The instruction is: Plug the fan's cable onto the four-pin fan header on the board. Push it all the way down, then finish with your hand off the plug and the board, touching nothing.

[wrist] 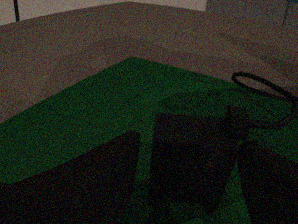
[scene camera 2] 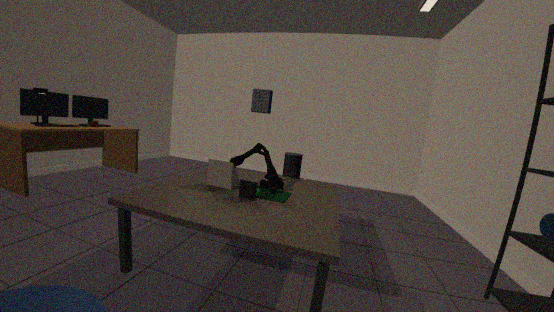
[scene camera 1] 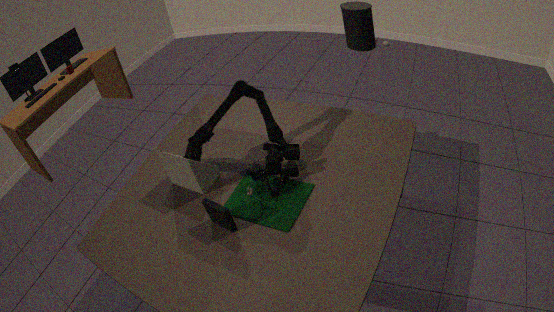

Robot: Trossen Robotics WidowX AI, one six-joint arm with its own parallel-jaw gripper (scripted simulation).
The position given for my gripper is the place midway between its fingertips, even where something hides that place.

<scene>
In view: my gripper (scene camera 1: 274,190), a green board (scene camera 1: 279,212) and a dark fan plug (wrist: 192,157).
My gripper is seen too in the wrist view (wrist: 189,146). The green board is seen too in the wrist view (wrist: 125,97).
</scene>
